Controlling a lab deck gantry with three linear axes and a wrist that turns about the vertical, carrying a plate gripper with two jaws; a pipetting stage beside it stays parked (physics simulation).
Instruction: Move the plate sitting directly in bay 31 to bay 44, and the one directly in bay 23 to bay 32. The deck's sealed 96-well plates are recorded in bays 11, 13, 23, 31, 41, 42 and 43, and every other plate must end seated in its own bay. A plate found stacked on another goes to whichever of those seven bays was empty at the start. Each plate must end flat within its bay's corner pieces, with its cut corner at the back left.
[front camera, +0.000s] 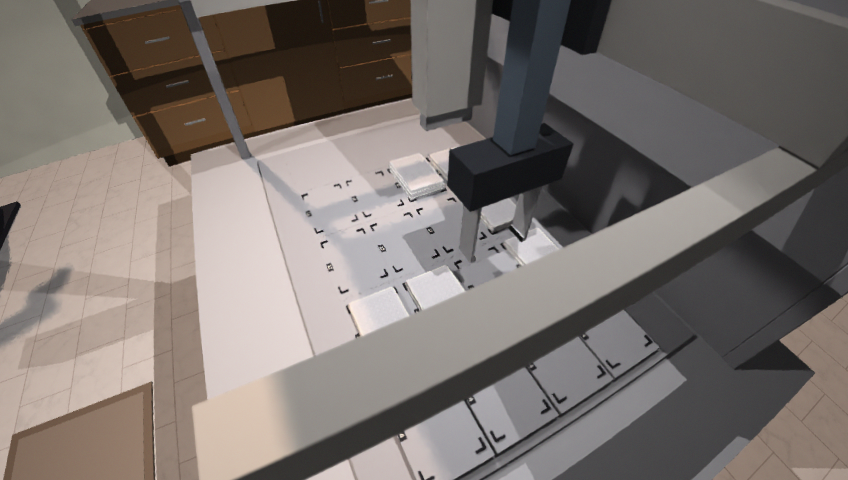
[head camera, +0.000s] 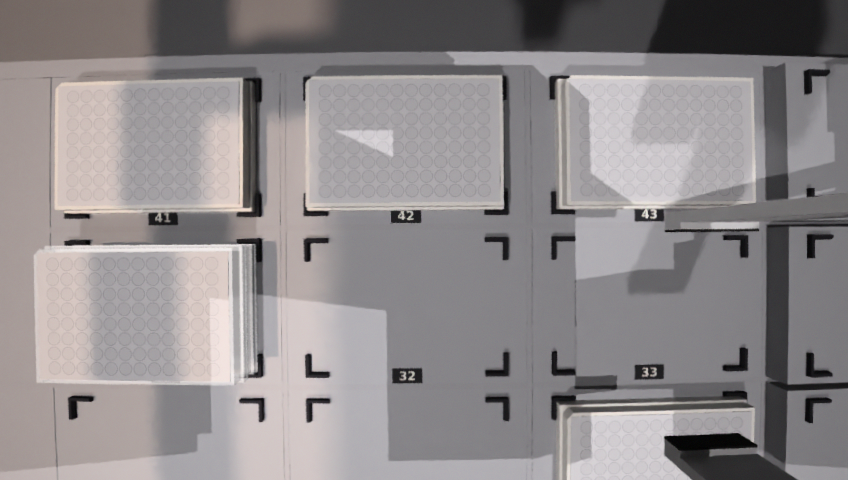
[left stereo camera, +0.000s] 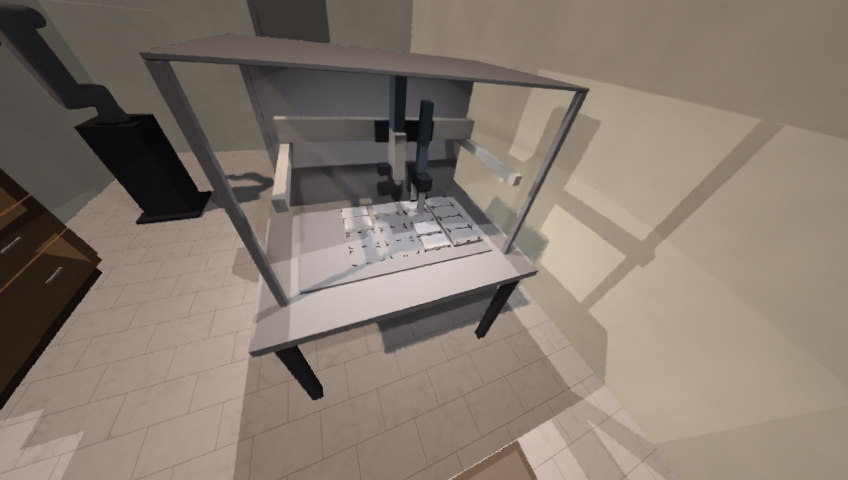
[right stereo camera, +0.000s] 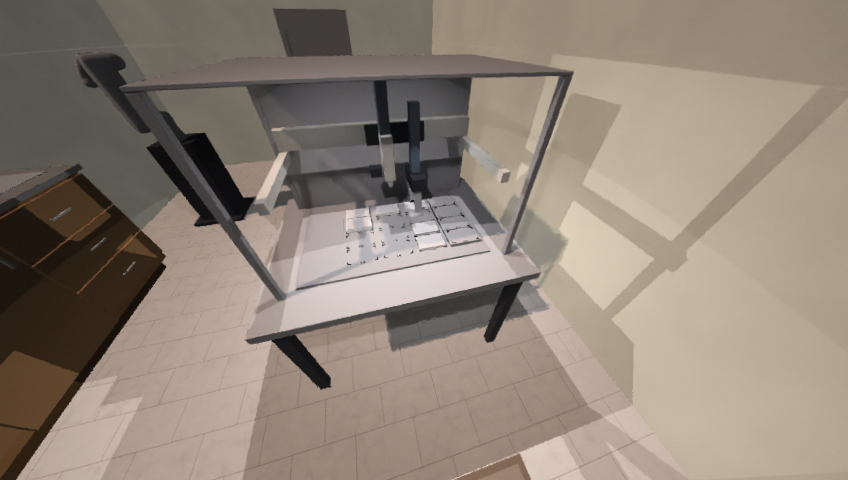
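Where they show: gripper, fingertip midpoint: (front camera: 492, 244) (head camera: 702, 334) (left stereo camera: 416, 206) (right stereo camera: 415, 206); robot's base, link origin: (front camera: 303, 196) (left stereo camera: 353, 265) (right stereo camera: 348, 264).
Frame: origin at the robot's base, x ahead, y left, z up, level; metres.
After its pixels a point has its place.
Note:
My gripper (front camera: 498, 248) {x 0.369, y 0.257, z 0.075 m} (head camera: 711, 333) {x 0.369, y 0.257, z 0.075 m} is open and empty, its jaws above bay 33 (head camera: 654, 350) {x 0.395, y 0.226, z 0.000 m}. A stack of plates (front camera: 416, 172) {x 0.072, y 0.255, z 0.027 m} (head camera: 132, 315) {x 0.065, y 0.258, z 0.027 m} stands in bay 31, its top plate's cut corner at the back left. A plate (front camera: 435, 288) {x 0.368, y 0.148, z 0.014 m} (head camera: 624, 440) {x 0.367, y 0.172, z 0.014 m} sits in bay 23, partly under the front jaw in the head view, cut corner at the back left. Bay 32 (head camera: 339, 344) {x 0.183, y 0.232, z 0.000 m} is empty. Bay 44 (front camera: 621, 339) {x 0.594, y 0.368, z 0.015 m} (head camera: 812, 142) {x 0.494, y 0.363, z 0.015 m} shows partly and no plate is visible there. Bay 11 (front camera: 324, 205) {x 0.053, y 0.036, z 0.000 m} is empty.
Plates sit in bay 41 (head camera: 148, 142) {x 0.065, y 0.365, z 0.014 m}, bay 42 (head camera: 404, 142) {x 0.228, y 0.363, z 0.014 m}, bay 43 (head camera: 660, 142) {x 0.391, y 0.362, z 0.014 m} and bay 13 (front camera: 379, 310) {x 0.366, y 0.044, z 0.014 m}. The parked pipetting stage (front camera: 446, 59) hangs to the gripper's left. A pale beam (front camera: 535, 315) {x 0.630, y 0.046, z 0.400 m} crosses the front view and hides part of the deck.

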